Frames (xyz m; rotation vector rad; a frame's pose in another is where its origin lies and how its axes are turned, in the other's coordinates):
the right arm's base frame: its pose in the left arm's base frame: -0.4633 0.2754 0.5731 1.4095 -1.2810 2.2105
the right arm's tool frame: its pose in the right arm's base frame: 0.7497 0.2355 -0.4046 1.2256 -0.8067 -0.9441
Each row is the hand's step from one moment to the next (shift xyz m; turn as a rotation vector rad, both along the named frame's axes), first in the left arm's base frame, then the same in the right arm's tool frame.
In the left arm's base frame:
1: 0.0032 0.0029 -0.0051 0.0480 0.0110 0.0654
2: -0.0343 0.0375 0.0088 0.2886 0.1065 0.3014
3: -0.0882 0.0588 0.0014 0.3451 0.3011 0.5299
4: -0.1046 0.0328 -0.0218 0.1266 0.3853 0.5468
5: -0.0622 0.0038 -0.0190 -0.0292 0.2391 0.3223
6: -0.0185 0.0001 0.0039 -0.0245 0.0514 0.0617
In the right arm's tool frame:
1: -0.0019 -0.0021 0.0061 0.0755 0.0300 0.0100
2: 0.0122 -0.0462 -0.0194 0.3947 0.1247 0.1187
3: -0.0027 -0.0923 -0.0520 0.6893 0.0440 0.1162
4: -0.0389 -0.0842 -0.0624 0.6671 -0.1300 -0.0398
5: -0.0350 -0.0383 -0.0394 0.3638 -0.1378 -0.1029
6: -0.0029 -0.0083 -0.0168 0.0658 -0.0404 -0.0330

